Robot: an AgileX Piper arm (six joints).
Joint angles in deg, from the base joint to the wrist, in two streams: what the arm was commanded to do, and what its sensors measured. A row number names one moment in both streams.
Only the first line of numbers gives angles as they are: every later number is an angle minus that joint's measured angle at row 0.
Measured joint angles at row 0: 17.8, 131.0, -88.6, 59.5, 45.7, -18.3
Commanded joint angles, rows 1 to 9: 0.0, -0.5, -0.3, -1.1, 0.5, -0.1; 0.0, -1.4, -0.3, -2.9, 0.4, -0.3; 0.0, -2.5, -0.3, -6.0, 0.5, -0.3; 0.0, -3.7, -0.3, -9.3, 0.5, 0.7; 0.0, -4.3, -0.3, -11.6, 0.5, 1.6; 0.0, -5.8, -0.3, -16.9, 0.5, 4.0; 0.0, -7.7, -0.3, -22.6, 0.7, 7.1; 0.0, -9.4, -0.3, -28.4, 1.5, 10.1; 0.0, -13.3, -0.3, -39.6, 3.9, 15.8
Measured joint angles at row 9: 0.0, -10.4, 0.0, -31.6, 1.6, 11.4
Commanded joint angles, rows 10 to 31: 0.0, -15.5, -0.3, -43.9, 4.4, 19.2; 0.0, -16.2, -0.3, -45.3, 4.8, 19.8; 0.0, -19.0, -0.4, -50.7, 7.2, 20.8; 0.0, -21.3, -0.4, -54.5, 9.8, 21.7; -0.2, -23.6, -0.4, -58.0, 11.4, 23.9; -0.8, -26.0, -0.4, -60.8, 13.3, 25.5; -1.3, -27.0, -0.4, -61.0, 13.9, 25.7; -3.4, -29.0, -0.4, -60.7, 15.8, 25.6; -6.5, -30.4, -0.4, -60.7, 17.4, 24.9; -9.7, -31.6, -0.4, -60.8, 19.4, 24.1; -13.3, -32.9, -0.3, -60.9, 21.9, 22.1; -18.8, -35.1, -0.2, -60.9, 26.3, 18.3; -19.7, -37.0, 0.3, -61.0, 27.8, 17.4; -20.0, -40.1, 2.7, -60.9, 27.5, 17.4; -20.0, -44.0, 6.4, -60.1, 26.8, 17.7; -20.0, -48.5, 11.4, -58.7, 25.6, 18.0; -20.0, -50.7, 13.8, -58.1, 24.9, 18.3; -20.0, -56.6, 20.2, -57.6, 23.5, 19.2; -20.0, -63.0, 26.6, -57.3, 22.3, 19.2; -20.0, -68.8, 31.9, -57.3, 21.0, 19.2; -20.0, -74.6, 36.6, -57.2, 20.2, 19.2; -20.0, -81.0, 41.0, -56.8, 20.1, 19.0
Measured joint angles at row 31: -19.7, -73.6, 35.9, -57.6, 21.0, 19.1
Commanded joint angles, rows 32 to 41: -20.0, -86.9, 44.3, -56.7, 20.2, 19.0; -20.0, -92.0, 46.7, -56.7, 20.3, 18.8; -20.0, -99.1, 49.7, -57.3, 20.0, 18.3; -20.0, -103.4, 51.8, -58.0, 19.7, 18.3; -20.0, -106.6, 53.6, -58.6, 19.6, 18.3; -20.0, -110.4, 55.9, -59.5, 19.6, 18.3; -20.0, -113.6, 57.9, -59.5, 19.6, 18.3; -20.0, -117.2, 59.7, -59.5, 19.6, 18.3; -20.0, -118.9, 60.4, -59.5, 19.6, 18.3; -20.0, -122.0, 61.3, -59.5, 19.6, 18.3
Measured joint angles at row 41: -19.7, -118.1, 60.0, -59.5, 20.2, 19.0
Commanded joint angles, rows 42 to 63: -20.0, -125.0, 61.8, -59.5, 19.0, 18.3; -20.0, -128.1, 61.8, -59.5, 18.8, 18.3; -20.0, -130.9, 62.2, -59.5, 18.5, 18.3; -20.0, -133.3, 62.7, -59.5, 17.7, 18.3; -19.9, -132.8, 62.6, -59.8, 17.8, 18.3; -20.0, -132.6, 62.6, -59.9, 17.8, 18.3; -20.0, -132.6, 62.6, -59.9, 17.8, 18.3; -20.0, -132.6, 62.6, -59.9, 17.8, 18.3; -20.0, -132.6, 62.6, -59.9, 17.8, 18.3; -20.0, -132.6, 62.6, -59.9, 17.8, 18.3; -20.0, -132.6, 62.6, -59.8, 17.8, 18.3; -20.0, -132.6, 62.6, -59.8, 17.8, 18.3; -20.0, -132.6, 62.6, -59.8, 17.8, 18.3; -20.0, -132.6, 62.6, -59.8, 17.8, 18.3; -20.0, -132.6, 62.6, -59.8, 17.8, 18.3; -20.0, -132.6, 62.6, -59.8, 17.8, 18.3; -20.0, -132.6, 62.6, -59.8, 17.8, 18.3; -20.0, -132.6, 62.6, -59.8, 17.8, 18.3; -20.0, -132.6, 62.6, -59.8, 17.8, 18.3; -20.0, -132.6, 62.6, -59.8, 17.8, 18.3; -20.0, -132.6, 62.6, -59.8, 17.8, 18.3; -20.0, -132.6, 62.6, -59.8, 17.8, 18.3
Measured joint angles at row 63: -19.7, -131.1, 62.5, -59.5, 18.1, 19.0
